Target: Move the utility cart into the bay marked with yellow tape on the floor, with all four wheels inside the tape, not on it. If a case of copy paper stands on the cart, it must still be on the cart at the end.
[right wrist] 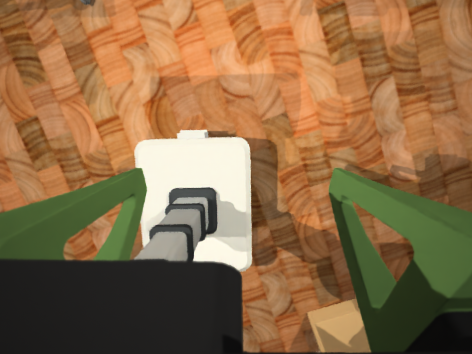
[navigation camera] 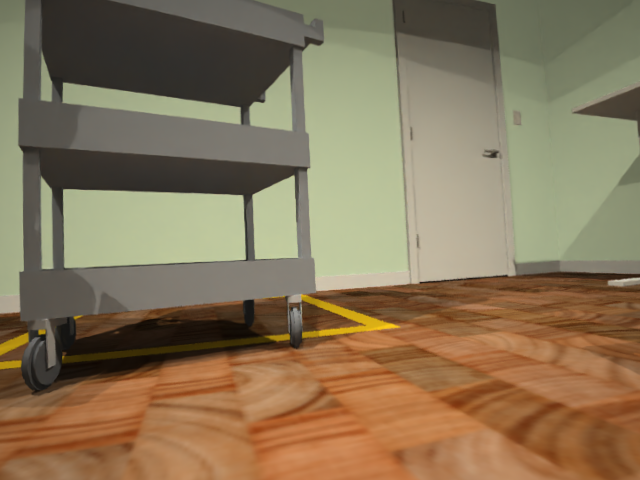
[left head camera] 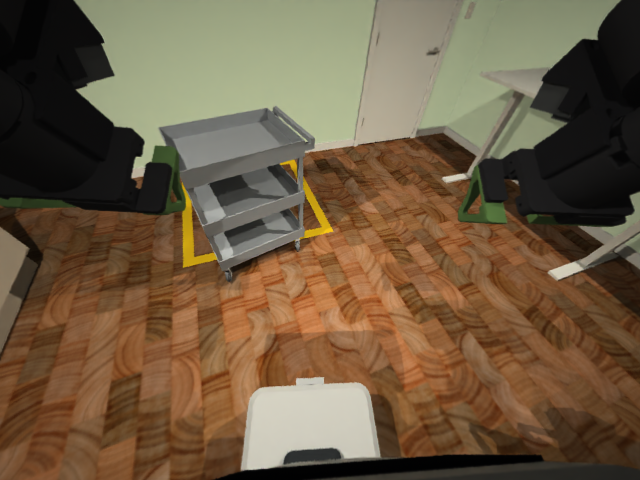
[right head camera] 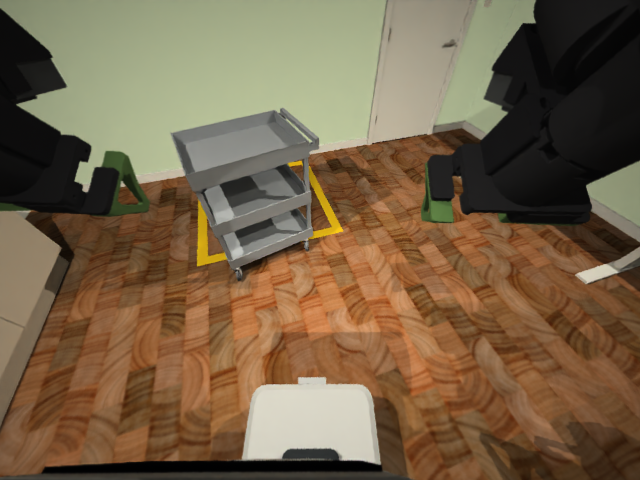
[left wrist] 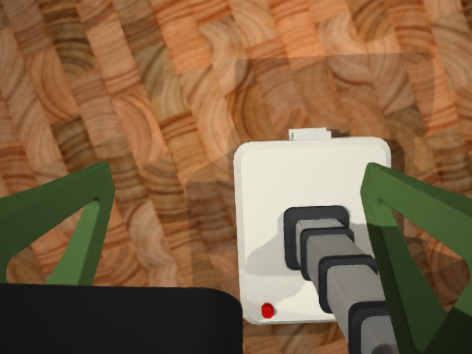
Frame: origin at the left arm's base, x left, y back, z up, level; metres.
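Where they show: left gripper, fingertip midpoint: (left head camera: pixel 142 203) (right head camera: pixel 110 205) (left wrist: pixel 237 176); right gripper, fingertip midpoint: (right wrist: pixel 237 178) (left head camera: pixel 494 217) (right head camera: pixel 460 216).
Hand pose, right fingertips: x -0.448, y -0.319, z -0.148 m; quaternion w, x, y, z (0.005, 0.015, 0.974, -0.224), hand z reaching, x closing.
Observation:
Each offset is from my right fingertips to the top centre of the thing. "pt": to the spot under its first point. Level surfaces: height alone.
The grey three-tier cart (left head camera: pixel 232 139) (right head camera: pixel 242 147) (navigation camera: pixel 170 289) stands askew over the near edge of the yellow tape bay (left head camera: pixel 188 232) (right head camera: pixel 202 232) (navigation camera: pixel 155 350). Its handle is at the picture's right. The near left wheel {dy -0.713, dx +0.740, dz -1.170 m} (left head camera: pixel 229 274) (right head camera: pixel 238 273) (navigation camera: pixel 41 361) is outside the tape. The near right wheel {dy -0.967, dx +0.292, dz -1.162 m} (left head camera: pixel 297 244) (right head camera: pixel 307 243) (navigation camera: pixel 295 328) is at the tape's outer edge. The far right wheel {pt dy -1.240, dx +0.456, dz -1.210 m} (navigation camera: pixel 249 312) looks inside; the far left is partly hidden. No paper case shows on it. My left gripper (left wrist: pixel 237 176) and right gripper (right wrist: pixel 237 172) are open, empty, and apart from the cart.
A green wall and a door (left head camera: pixel 403 72) (right head camera: pixel 418 72) (navigation camera: pixel 454 155) stand behind the bay. A table {dz -0.312 m} (left head camera: pixel 516 80) is at the right. A beige cabinet (left head camera: pixel 10 263) (right head camera: pixel 25 268) stands at the left. A tan box (right wrist: pixel 342 327) lies low in the right wrist view.

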